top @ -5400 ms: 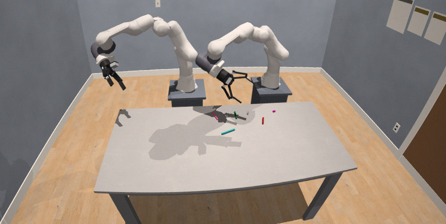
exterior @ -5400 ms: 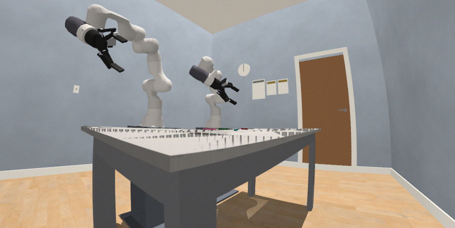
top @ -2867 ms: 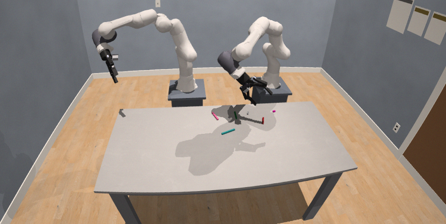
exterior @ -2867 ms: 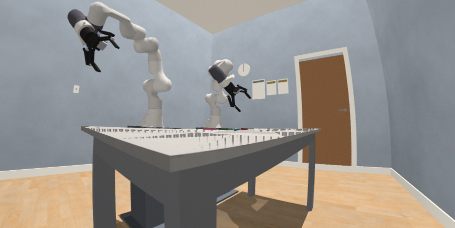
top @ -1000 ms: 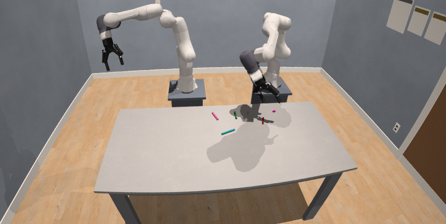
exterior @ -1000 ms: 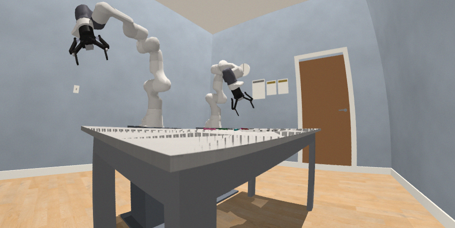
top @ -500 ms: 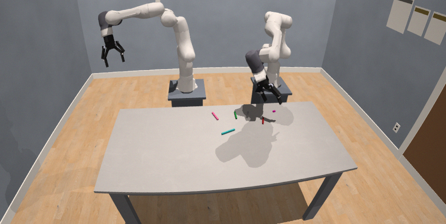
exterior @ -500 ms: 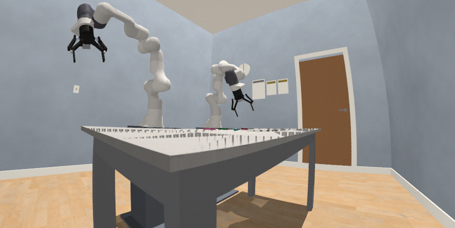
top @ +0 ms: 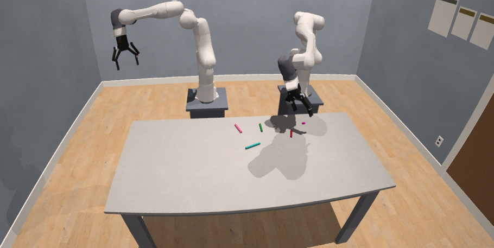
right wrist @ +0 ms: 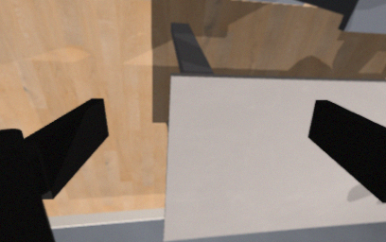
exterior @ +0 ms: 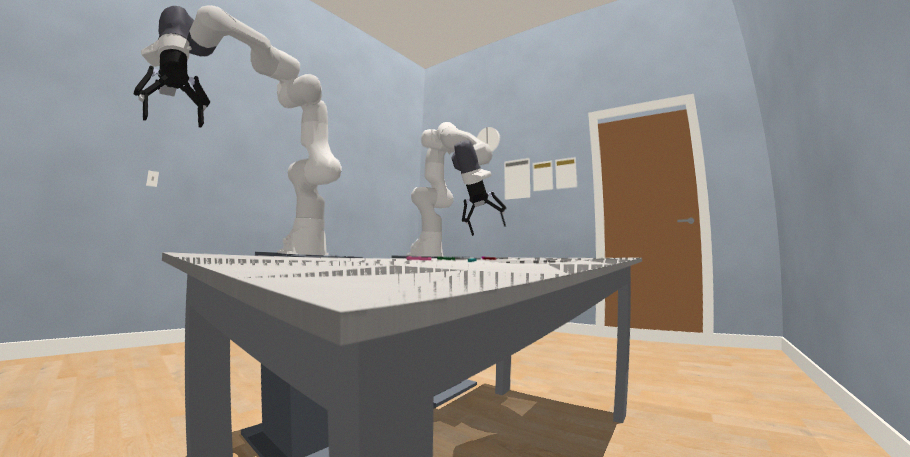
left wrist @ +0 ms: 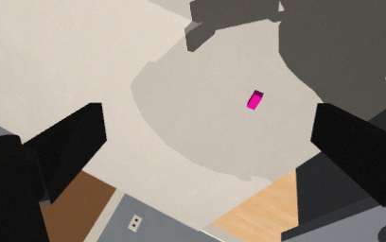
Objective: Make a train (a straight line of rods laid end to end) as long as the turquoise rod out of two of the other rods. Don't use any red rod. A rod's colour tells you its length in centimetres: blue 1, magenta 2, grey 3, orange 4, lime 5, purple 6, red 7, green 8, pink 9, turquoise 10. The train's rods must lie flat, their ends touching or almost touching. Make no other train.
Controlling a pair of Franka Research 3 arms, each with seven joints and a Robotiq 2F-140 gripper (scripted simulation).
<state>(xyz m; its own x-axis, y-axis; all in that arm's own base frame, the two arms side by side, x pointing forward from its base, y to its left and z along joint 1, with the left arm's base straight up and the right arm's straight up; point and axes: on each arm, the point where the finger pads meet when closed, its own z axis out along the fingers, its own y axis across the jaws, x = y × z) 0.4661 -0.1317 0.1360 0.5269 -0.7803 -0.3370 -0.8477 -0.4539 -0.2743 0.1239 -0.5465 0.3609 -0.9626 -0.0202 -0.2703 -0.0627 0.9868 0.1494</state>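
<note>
Right now my left hand is 50 mm past the grey rod, 160 mm to the left of it and 130 mm above it. From my left hand the other things lie so: magenta rod 50 mm behind, 50 mm to the left, 130 mm below; then green rod 40 mm behind, 260 mm to the right, 130 mm below; then red rod 50 mm ahead, 70 mm to the right, 130 mm below.
</note>
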